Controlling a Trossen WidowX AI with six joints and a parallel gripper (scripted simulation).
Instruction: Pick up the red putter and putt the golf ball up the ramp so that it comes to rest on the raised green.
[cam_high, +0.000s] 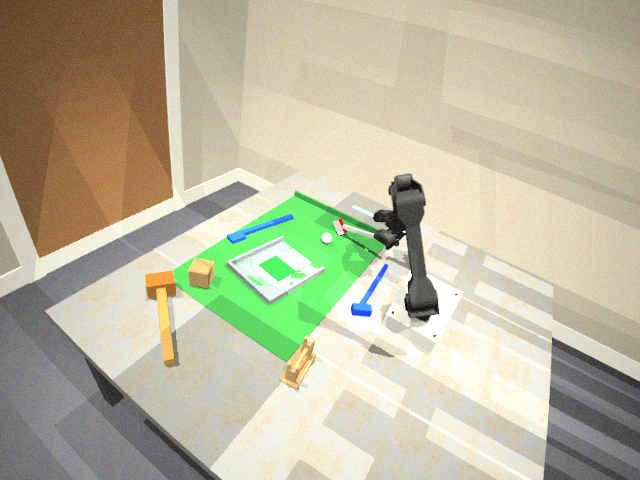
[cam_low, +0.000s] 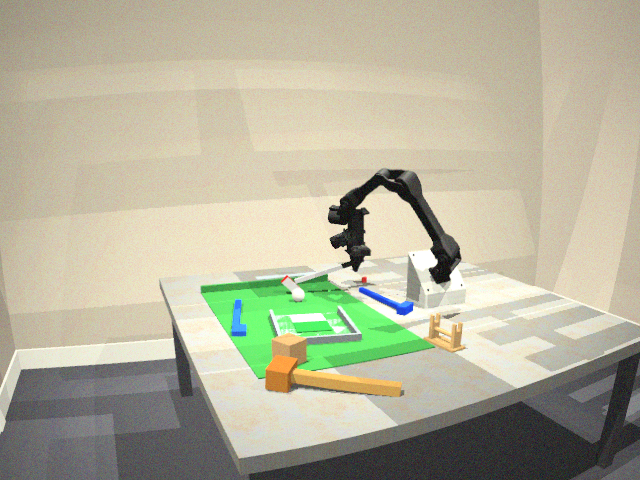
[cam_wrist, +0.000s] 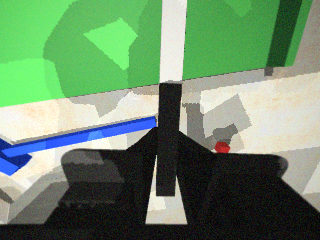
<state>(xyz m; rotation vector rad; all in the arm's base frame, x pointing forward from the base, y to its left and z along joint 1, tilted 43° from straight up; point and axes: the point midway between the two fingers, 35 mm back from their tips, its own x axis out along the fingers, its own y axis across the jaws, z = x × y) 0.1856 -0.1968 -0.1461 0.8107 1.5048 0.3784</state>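
The blue putter is 2 cm behind my gripper tip, 17 cm to the left of it and 6 cm below it. Round my gripper tip: tiny red cube (9 cm behind, 9 cm to the right, 6 cm below); red putter (11 cm ahead, 2 cm to the right); white golf ball (23 cm ahead, 3 cm to the left, 5 cm below).
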